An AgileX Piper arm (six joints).
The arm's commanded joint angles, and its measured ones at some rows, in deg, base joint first. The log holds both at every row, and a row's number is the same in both.
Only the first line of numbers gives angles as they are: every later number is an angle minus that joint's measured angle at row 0.
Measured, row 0:
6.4, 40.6, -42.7, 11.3, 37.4, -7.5
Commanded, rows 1 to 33:
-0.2, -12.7, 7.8, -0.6, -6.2, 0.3
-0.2, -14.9, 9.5, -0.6, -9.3, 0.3
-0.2, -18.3, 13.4, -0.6, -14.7, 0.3
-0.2, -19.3, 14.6, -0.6, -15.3, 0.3
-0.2, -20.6, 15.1, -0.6, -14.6, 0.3
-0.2, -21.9, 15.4, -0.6, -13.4, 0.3
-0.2, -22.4, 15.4, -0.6, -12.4, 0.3
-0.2, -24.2, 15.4, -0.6, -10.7, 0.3
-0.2, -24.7, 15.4, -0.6, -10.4, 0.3
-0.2, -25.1, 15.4, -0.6, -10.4, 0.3
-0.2, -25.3, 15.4, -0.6, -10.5, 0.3
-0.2, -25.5, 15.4, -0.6, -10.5, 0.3
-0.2, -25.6, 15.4, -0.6, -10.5, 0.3
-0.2, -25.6, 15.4, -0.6, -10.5, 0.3
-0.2, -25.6, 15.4, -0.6, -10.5, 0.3
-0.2, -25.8, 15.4, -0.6, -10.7, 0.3
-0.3, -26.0, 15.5, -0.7, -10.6, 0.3
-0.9, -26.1, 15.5, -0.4, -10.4, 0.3
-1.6, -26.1, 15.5, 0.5, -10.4, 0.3
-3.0, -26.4, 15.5, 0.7, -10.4, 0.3
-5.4, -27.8, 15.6, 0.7, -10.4, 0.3
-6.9, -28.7, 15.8, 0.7, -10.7, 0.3
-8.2, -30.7, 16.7, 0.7, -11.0, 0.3
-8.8, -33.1, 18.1, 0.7, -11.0, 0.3
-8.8, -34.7, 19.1, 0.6, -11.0, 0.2
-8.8, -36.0, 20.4, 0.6, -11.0, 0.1
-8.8, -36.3, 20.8, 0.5, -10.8, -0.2
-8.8, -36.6, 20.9, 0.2, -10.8, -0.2
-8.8, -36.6, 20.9, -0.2, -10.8, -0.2
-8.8, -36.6, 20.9, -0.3, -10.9, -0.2
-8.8, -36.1, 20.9, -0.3, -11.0, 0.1
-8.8, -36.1, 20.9, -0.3, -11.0, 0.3
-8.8, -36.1, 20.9, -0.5, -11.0, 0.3
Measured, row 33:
-8.6, -36.2, 20.6, 0.2, -10.4, 0.0
